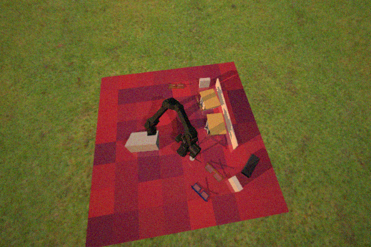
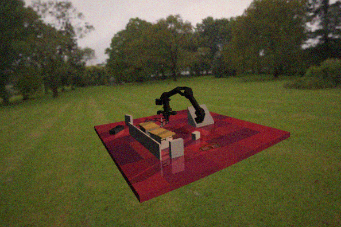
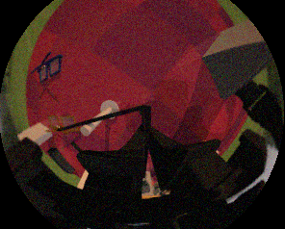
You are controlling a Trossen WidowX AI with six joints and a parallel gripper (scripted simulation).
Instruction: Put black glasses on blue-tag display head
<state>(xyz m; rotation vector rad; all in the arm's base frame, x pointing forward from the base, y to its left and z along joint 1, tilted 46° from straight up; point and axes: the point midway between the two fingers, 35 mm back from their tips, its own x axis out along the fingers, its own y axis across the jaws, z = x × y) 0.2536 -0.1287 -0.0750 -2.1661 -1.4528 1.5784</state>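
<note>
Right now my gripper tip is 60 mm to the left of the small peg, 30 mm short of it and 30 mm above it. Round my gripper tip: long pale wall 350 mm ahead, 270 mm to the left; display head 220 mm ahead, 150 mm to the left; small cube 390 mm to the left, 50 mm behind, 30 mm below.
</note>
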